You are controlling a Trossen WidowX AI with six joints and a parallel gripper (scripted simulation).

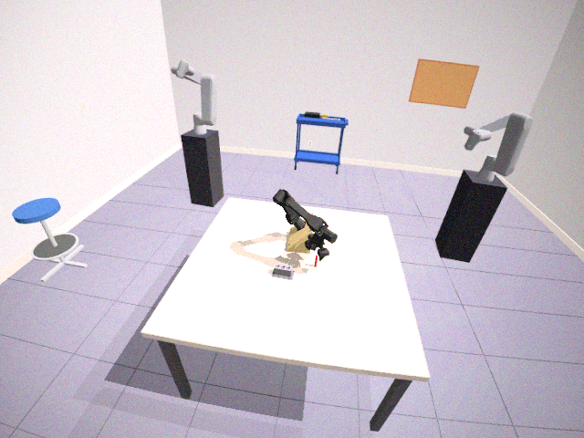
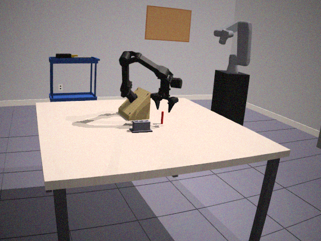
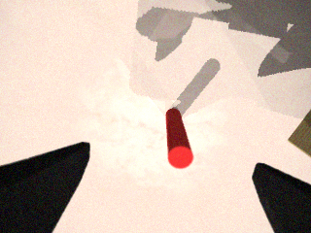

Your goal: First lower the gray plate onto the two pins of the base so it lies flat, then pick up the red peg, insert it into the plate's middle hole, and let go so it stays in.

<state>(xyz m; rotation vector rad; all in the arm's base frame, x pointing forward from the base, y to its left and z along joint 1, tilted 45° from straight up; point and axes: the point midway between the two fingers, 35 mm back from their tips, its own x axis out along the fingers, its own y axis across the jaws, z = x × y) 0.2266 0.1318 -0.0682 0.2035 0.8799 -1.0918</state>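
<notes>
The red peg is 4 cm below my gripper tip. From my gripper tip the other things lie so: dark base (12 cm ahead, 17 cm to the right, 8 cm below); gray plate (12 cm ahead, 17 cm to the right, 4 cm below).
</notes>
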